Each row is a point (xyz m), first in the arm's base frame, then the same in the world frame.
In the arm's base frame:
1: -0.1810 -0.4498 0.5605
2: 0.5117 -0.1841 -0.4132
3: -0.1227 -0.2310 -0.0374
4: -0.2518 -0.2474 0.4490
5: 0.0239 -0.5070 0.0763
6: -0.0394 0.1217 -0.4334
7: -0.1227 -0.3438 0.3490
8: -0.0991 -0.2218 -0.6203
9: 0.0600 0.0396 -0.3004
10: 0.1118 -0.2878 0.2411
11: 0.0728 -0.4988 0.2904
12: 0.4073 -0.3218 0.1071
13: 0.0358 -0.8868 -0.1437
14: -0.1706 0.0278 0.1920
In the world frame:
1: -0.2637 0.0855 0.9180
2: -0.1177 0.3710 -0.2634
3: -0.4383 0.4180 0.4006
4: -0.2990 0.3206 0.8745
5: -0.3707 0.0924 0.4001
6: -0.4411 0.8177 0.0423
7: -0.2854 0.2187 0.7152
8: -0.7110 0.5629 -0.0944
9: -0.3275 0.6804 0.0930
10: -0.1367 0.2295 0.4971
11: -0.2214 0.0333 0.5502
12: 0.0123 0.1458 0.2192
13: -0.6153 -0.2085 0.1942
14: -0.2623 0.6150 0.6289

